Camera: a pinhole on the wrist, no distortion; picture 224 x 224 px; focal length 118.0 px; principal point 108.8 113.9 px. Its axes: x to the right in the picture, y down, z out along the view. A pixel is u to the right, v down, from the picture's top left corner.
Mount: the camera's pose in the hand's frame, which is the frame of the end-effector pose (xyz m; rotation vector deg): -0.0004 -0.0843 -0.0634 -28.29 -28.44 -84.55
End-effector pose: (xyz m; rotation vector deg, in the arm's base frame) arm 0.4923 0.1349 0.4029 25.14 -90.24 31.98
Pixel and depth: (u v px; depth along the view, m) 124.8 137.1 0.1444
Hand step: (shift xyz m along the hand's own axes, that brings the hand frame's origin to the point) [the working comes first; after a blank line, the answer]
In the camera's frame: 0.0196 0.0284 0.1444

0.0268 -0.0133 0.0641
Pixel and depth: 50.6 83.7 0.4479
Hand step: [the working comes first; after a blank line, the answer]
In the camera's frame: -0.2209 -0.1146 0.4479

-0.1285 0.3550 0.1671
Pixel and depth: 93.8 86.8 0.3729
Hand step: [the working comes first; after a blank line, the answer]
In the camera's frame: -0.0474 -0.0856 0.3729

-0.0925 0.1721 0.2094
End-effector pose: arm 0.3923 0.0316 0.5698 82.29 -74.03 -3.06
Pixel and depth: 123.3 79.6 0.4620
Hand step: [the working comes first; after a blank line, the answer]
In the camera's frame: 0.0568 -0.1343 0.4620

-0.1387 0.1394 0.3434
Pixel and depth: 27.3 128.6 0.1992
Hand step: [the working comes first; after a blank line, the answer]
In the camera's frame: -0.1376 0.0248 0.1992

0.0170 0.1454 0.0150
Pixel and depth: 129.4 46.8 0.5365
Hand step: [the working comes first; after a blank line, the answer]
In the camera's frame: 0.0937 -0.3051 0.5365

-0.3091 0.1479 0.4270
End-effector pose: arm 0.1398 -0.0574 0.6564 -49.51 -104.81 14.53
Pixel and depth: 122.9 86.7 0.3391
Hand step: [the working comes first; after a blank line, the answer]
In the camera's frame: 0.0405 -0.0782 0.3391

-0.0816 0.0816 0.2343
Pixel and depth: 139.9 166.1 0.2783
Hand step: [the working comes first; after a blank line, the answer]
In the camera's frame: 0.0733 0.1231 0.2783

0.1215 0.0263 0.2029
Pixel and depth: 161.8 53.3 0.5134
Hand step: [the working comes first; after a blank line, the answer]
In the camera's frame: 0.2306 -0.2637 0.5134

-0.2626 0.0256 0.4893
